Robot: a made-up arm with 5 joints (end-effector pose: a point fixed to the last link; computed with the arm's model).
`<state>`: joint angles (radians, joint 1 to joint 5).
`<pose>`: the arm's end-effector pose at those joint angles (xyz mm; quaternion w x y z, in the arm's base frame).
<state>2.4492 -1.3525 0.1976 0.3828 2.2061</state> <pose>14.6 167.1 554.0 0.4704 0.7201 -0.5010 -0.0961</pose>
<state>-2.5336 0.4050 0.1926 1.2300 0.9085</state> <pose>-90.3 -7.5 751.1 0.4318 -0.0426 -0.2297 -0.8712</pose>
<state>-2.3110 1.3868 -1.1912 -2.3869 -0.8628</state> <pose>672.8 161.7 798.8 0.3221 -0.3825 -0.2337 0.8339</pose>
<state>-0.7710 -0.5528 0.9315 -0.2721 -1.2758</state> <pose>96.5 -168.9 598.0 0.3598 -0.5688 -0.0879 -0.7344</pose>
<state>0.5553 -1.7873 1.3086 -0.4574 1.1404</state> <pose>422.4 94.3 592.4 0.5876 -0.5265 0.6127 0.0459</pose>
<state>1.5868 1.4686 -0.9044 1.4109 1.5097</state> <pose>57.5 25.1 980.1 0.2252 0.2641 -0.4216 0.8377</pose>
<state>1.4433 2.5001 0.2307 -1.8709 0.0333</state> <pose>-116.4 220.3 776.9 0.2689 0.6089 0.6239 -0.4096</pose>
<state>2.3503 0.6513 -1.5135 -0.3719 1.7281</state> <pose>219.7 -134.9 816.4 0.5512 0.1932 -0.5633 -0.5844</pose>
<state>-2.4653 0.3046 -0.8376 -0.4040 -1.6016</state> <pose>271.8 -25.2 776.1 0.4811 0.0338 0.1217 0.8675</pose>
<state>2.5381 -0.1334 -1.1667 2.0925 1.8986</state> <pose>-64.5 220.9 1115.1 0.5835 -0.4538 -0.0684 -0.6700</pose>
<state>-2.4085 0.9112 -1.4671 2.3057 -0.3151</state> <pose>381.6 165.4 1185.3 0.2119 -0.4788 -0.8260 0.2085</pose>
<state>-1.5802 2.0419 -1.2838 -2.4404 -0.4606</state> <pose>674.9 320.0 590.7 0.0736 -0.4532 -0.0548 0.8867</pose>
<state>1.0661 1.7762 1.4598 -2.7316 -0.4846</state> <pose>285.0 19.1 811.4 0.3696 -0.1760 -0.7375 0.5372</pose>
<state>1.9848 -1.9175 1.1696 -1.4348 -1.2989</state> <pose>158.5 184.9 700.5 0.3066 -0.1972 -0.8631 0.3495</pose>
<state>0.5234 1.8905 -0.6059 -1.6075 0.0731</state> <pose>-107.2 381.4 671.0 0.5833 0.6058 0.3349 -0.4249</pose>
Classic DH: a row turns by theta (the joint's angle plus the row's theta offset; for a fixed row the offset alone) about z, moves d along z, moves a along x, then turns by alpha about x. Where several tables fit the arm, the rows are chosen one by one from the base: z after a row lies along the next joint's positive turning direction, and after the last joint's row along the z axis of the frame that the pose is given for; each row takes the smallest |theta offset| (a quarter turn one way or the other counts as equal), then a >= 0, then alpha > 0; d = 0 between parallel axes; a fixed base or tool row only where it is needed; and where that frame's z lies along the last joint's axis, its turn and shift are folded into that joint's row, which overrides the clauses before.
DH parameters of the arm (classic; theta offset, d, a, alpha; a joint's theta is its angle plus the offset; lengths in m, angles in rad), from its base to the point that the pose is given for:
base (fixed): 0.2795 0 0.1751 0
joint 1: -0.4591 0.6126 0.0756 2.4239
joint 2: -1.2432 -0.0783 -0.2593 1.2635
joint 3: 0.9855 -0.2092 -0.0111 -1.8733
joint 4: 0.3468 -0.2054 0.1193 -1.5359
joint 5: -0.3753 -0.1757 -0.0391 1.0736
tool (fixed): -0.0255 -0.0358 0 0

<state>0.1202 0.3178 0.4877 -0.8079 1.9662</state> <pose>105.2 38.9 744.9 0.4143 0.7188 0.5466 -0.1135</pose>
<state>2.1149 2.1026 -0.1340 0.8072 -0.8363</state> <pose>200.6 64.5 829.0 0.3690 0.8394 -0.2738 -0.2903</pose>
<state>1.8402 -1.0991 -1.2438 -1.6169 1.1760</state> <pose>261.4 457.6 980.6 0.2466 0.7925 -0.5187 0.2052</pose>
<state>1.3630 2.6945 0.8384 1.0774 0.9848</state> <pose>110.7 -123.6 499.3 0.7452 0.3844 -0.4520 -0.3041</pose>
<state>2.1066 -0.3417 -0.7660 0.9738 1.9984</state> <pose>-52.0 204.9 824.0 0.5487 0.0230 -0.4606 -0.6973</pose>
